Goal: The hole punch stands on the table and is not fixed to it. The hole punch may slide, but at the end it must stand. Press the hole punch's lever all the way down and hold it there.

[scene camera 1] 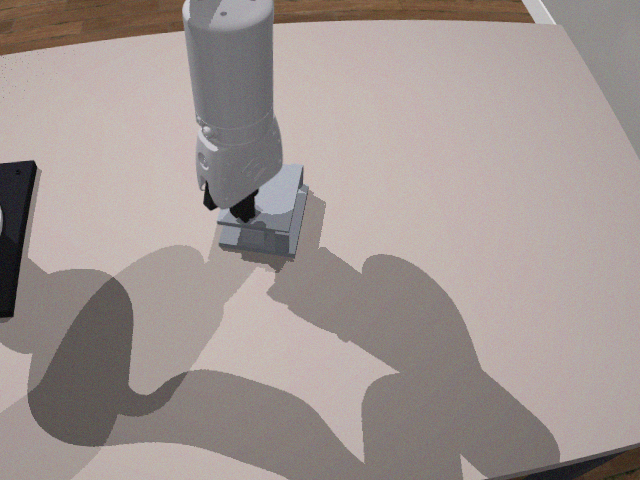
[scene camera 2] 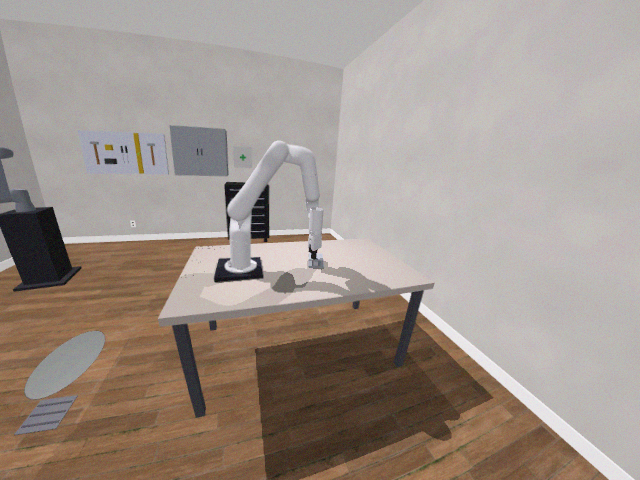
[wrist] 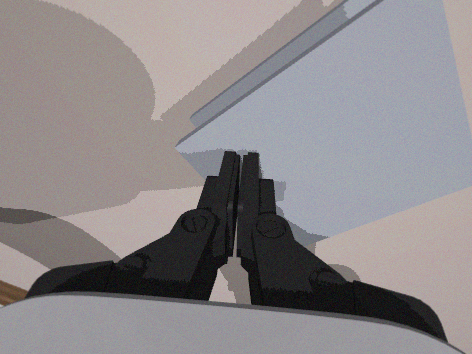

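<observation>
The grey-blue hole punch [scene camera 1: 298,217] [scene camera 2: 316,264] stands upright on the table [scene camera 1: 439,155] [scene camera 2: 211,263]. Its flat, wide lever [scene camera 1: 281,193] [wrist: 360,105] lies above the base [scene camera 1: 230,237], and part of the base shows below the lever's front edge in scene camera 1. My gripper [scene camera 1: 246,220] [scene camera 2: 313,257] [wrist: 241,176] is shut and empty, pointing down. Its fingertips are at the lever's top near the front left edge and appear to touch it. The contact itself is partly hidden by the fingers. I cannot tell whether the lever is at its lowest point.
The robot's black base plate [scene camera 1: 20,232] [scene camera 2: 222,273] is on the table to the left of the hole punch. Arm shadows fall across the table in front of the punch. A wall [scene camera 2: 491,155] rises to the right of the table.
</observation>
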